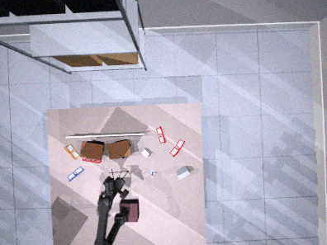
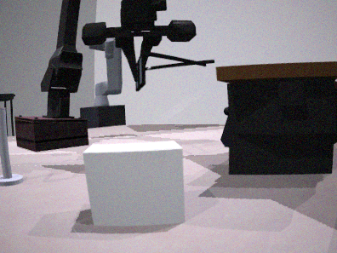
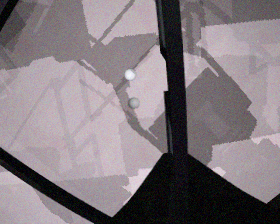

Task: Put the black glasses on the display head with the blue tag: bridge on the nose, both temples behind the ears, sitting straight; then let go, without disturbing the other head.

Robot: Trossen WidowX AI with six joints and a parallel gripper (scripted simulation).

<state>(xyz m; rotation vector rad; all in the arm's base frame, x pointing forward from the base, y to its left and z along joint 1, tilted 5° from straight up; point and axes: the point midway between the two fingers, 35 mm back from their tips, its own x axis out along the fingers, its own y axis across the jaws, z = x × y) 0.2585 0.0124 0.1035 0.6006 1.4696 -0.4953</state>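
The thin post is 240 mm to the right of my gripper tip, 90 mm below it and 20 mm ahead of it. Round my gripper tip: display head (220 mm ahead, 60 mm below, 10 mm to the right); grey box (490 mm to the right, 60 mm below, 30 mm ahead); white box (200 mm to the right, 190 mm ahead, 90 mm below).
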